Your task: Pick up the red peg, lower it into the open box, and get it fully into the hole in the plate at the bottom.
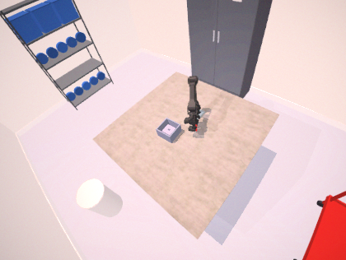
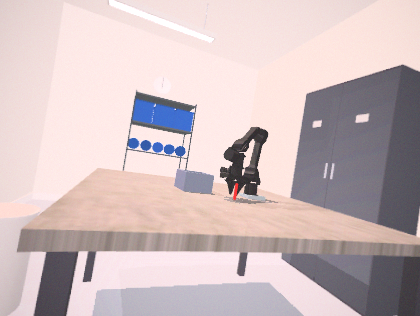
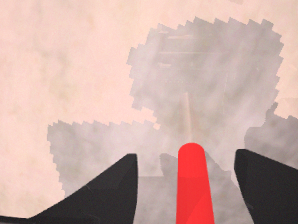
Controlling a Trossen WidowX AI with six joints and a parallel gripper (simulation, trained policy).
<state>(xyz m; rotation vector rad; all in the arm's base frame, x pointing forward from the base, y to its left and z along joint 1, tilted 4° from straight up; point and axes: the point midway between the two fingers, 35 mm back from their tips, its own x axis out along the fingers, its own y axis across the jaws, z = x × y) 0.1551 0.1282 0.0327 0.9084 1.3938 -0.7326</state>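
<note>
My gripper tip is now 18 cm short of the plate, 16 cm to the left of it and 3 cm below it. Also, from my gripper tip: red peg: 2 cm above, 1 cm to the left, 1 cm behind; then grey box: 18 cm ahead, 16 cm to the right, 1 cm above.
</note>
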